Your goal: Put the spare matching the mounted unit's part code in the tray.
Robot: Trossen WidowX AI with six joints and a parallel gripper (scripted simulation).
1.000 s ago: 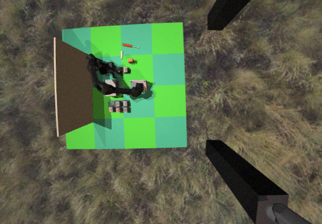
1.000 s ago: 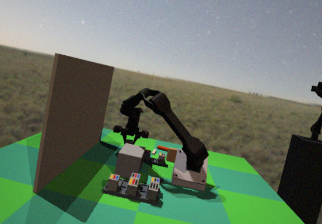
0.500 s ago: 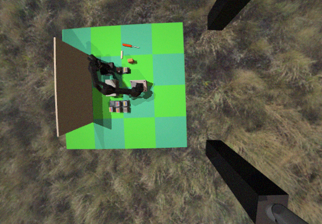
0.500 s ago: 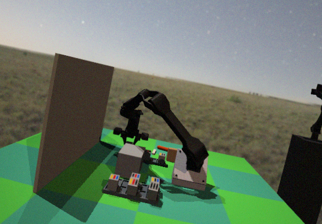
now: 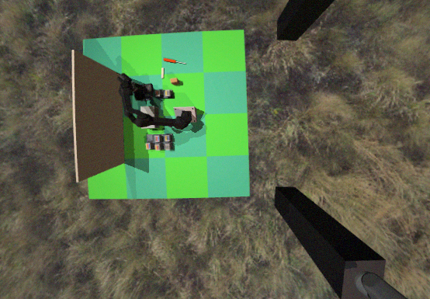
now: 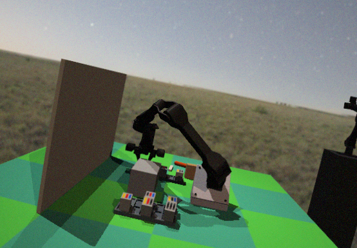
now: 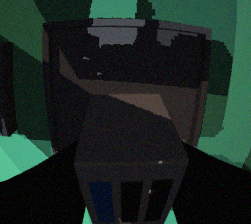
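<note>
Right now my gripper tip is 2 cm above the dark grey tray. The rest, counted from my gripper tip: white cable tie bundle (12 cm behind, 15 cm to the right, 2 cm below); mounted unit (6 cm behind, 21 cm to the left, 3 cm above); orange-brown cardboard box (23 cm behind, 8 cm to the right, 1 cm above).
</note>
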